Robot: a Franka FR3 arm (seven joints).
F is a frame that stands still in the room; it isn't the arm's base.
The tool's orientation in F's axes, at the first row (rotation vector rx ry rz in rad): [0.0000, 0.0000, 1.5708]
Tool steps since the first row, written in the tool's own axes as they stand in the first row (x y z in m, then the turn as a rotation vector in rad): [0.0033, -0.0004, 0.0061, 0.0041, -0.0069, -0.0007]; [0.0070, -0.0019, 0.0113, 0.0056, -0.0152, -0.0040]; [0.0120, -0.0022, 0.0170, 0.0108, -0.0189, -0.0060]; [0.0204, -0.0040, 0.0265, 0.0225, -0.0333, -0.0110]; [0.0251, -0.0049, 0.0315, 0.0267, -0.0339, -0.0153]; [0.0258, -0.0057, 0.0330, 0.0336, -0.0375, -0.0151]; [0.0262, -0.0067, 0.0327, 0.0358, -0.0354, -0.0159]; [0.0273, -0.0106, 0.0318, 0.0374, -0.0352, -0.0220]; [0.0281, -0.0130, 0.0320, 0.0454, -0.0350, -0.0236]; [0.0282, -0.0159, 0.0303, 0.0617, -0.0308, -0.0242]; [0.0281, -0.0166, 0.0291, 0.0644, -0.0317, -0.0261]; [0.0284, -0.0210, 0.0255, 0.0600, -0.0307, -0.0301]
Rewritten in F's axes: [0.0004, 0.0033, 0.0061, 0.0069, 0.0041, -0.0007]; [0.0019, 0.0070, 0.0113, 0.0152, 0.0056, -0.0040]; [0.0022, 0.0120, 0.0170, 0.0189, 0.0108, -0.0060]; [0.0040, 0.0204, 0.0265, 0.0333, 0.0225, -0.0110]; [0.0049, 0.0251, 0.0315, 0.0339, 0.0267, -0.0153]; [0.0057, 0.0258, 0.0330, 0.0375, 0.0336, -0.0151]; [0.0067, 0.0262, 0.0327, 0.0354, 0.0358, -0.0159]; [0.0106, 0.0273, 0.0318, 0.0352, 0.0374, -0.0220]; [0.0130, 0.0281, 0.0320, 0.0350, 0.0454, -0.0236]; [0.0159, 0.0282, 0.0303, 0.0308, 0.0617, -0.0242]; [0.0166, 0.0281, 0.0291, 0.0317, 0.0644, -0.0261]; [0.0210, 0.0284, 0.0255, 0.0307, 0.0600, -0.0301]
